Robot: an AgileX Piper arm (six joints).
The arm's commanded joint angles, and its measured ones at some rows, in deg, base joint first. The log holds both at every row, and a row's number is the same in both.
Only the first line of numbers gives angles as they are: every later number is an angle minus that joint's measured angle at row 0.
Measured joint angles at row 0:
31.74, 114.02, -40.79, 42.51, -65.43, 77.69
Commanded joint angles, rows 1 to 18:
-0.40, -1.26, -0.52, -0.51, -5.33, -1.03
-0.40, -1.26, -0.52, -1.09, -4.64, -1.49
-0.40, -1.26, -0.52, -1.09, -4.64, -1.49
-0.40, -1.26, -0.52, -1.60, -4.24, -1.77
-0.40, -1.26, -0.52, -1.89, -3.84, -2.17
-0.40, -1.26, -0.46, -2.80, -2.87, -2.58
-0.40, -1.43, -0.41, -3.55, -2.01, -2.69
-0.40, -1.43, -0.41, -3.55, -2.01, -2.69
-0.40, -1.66, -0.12, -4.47, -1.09, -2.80
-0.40, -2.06, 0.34, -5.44, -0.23, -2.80
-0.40, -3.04, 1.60, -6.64, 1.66, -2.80
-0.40, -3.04, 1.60, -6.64, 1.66, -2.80
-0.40, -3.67, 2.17, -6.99, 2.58, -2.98
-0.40, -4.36, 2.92, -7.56, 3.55, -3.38
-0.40, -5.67, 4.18, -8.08, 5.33, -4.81
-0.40, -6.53, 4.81, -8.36, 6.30, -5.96
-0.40, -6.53, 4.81, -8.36, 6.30, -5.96
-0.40, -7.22, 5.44, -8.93, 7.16, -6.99
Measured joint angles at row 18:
-0.11, -4.87, 4.12, -6.81, 5.15, -3.66
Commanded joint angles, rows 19 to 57:
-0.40, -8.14, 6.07, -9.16, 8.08, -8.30
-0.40, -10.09, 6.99, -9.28, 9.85, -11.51
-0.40, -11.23, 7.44, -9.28, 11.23, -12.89
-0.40, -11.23, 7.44, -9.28, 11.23, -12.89
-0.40, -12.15, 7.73, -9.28, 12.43, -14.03
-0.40, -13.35, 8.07, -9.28, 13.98, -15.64
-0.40, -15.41, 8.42, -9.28, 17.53, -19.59
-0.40, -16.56, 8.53, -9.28, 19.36, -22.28
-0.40, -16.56, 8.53, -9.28, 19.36, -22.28
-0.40, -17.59, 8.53, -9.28, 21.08, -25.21
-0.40, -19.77, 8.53, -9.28, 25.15, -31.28
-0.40, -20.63, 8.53, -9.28, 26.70, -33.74
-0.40, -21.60, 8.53, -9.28, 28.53, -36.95
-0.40, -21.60, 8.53, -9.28, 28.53, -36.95
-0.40, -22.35, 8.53, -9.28, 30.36, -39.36
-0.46, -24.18, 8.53, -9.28, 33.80, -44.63
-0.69, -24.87, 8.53, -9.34, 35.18, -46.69
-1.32, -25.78, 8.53, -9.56, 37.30, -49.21
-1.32, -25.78, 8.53, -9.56, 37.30, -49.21
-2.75, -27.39, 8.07, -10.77, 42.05, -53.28
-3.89, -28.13, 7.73, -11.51, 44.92, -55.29
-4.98, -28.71, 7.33, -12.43, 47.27, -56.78
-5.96, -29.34, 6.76, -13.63, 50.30, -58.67
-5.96, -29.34, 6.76, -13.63, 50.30, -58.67
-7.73, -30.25, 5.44, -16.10, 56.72, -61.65
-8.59, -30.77, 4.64, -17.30, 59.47, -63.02
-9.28, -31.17, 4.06, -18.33, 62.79, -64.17
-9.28, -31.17, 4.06, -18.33, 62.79, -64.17
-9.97, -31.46, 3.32, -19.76, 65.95, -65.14
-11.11, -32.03, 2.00, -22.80, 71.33, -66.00
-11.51, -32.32, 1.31, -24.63, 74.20, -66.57
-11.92, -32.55, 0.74, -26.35, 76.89, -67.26
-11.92, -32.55, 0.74, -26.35, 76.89, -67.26
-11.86, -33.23, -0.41, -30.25, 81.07, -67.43
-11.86, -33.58, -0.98, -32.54, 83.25, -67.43
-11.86, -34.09, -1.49, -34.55, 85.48, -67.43
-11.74, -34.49, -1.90, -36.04, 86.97, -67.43
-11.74, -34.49, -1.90, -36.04, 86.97, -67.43
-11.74, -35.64, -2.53, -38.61, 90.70, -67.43
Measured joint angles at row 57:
-11.51, -33.81, -1.44, -34.20, 85.37, -66.46
